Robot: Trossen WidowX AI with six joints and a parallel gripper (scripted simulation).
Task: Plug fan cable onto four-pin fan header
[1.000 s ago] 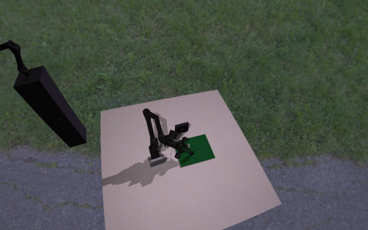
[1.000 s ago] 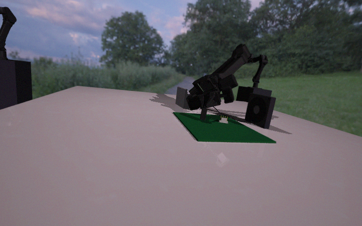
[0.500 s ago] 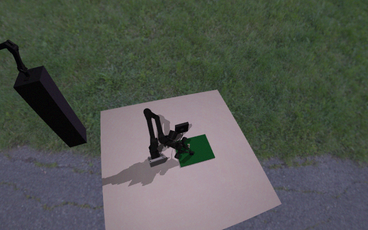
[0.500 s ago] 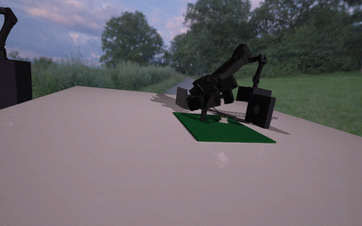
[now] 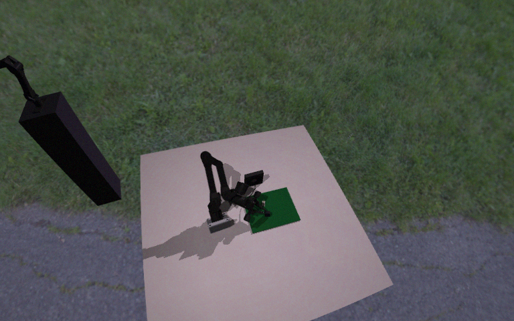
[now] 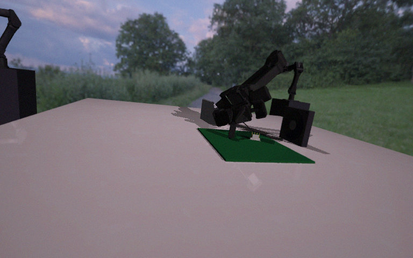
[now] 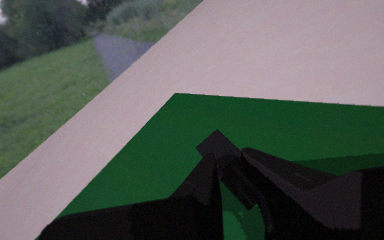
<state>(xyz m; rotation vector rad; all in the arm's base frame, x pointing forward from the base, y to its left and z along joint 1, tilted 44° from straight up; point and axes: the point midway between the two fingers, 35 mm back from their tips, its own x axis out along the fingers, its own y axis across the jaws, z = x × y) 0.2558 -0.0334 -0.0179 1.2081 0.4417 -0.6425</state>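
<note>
The black fan plug lies 1 cm ahead of my gripper tip, 1 cm to the right of it and 2 cm below it. Also, from my gripper tip: black fan (2 cm ahead, 23 cm to the left, 1 cm above); then green board (5 cm ahead, 3 cm to the left, 6 cm below); then pale fan header (2 cm ahead, 8 cm to the left, 5 cm below).
</note>
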